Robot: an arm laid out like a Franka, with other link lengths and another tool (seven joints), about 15 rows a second.
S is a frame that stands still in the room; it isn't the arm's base.
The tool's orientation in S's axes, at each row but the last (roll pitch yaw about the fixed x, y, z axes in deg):
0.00, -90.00, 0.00
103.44, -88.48, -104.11
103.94, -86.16, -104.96
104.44, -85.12, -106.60
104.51, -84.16, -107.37
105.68, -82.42, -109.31
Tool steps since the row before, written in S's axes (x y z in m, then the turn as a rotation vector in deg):
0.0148, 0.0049, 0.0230, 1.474, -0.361, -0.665
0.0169, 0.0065, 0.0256, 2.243, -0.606, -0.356
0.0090, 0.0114, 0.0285, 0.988, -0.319, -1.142
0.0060, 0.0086, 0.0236, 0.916, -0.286, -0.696
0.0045, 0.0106, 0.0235, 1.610, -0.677, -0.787
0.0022, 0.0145, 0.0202, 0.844, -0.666, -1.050
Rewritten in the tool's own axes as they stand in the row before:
0.0230, 0.0049, -0.0148, -0.665, -0.361, -1.474
0.0253, 0.0074, -0.0170, -0.355, -0.589, -2.248
0.0275, 0.0134, -0.0092, -1.136, -0.375, -0.975
0.0227, 0.0107, -0.0062, -0.692, -0.309, -0.911
0.0222, 0.0131, -0.0045, -0.766, -0.673, -1.622
0.0181, 0.0171, -0.0020, -0.995, -0.742, -0.848

